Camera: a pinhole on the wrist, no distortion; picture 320 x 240 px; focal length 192.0 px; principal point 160.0 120.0 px. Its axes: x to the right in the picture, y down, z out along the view. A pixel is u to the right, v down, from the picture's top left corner.
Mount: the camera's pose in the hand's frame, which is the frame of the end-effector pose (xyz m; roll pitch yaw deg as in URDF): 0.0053 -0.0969 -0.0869 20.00 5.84 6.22
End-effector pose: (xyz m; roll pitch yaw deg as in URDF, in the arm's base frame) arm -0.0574 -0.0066 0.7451 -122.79 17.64 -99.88
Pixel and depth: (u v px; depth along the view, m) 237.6 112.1 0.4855
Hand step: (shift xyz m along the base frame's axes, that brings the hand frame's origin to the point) 0.3727 -0.3302 -0.0519
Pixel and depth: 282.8 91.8 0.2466
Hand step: 0.1622 -0.2494 0.0374
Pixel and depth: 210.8 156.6 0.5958
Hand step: 0.4671 -0.2679 -0.1886
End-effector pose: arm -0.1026 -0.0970 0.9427 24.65 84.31 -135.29
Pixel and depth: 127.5 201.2 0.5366
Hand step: -0.4915 -0.1020 0.0710
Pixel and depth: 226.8 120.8 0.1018
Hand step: -0.0518 0.1130 -0.0583
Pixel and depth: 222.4 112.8 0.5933
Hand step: -0.5326 0.1054 -0.2469
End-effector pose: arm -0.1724 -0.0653 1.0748 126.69 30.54 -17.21
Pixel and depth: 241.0 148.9 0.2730
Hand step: 0.0067 -0.0602 -0.2592
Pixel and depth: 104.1 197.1 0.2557
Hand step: -0.1565 -0.0568 -0.1433
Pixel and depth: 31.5 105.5 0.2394
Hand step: -0.2211 0.0764 -0.1596
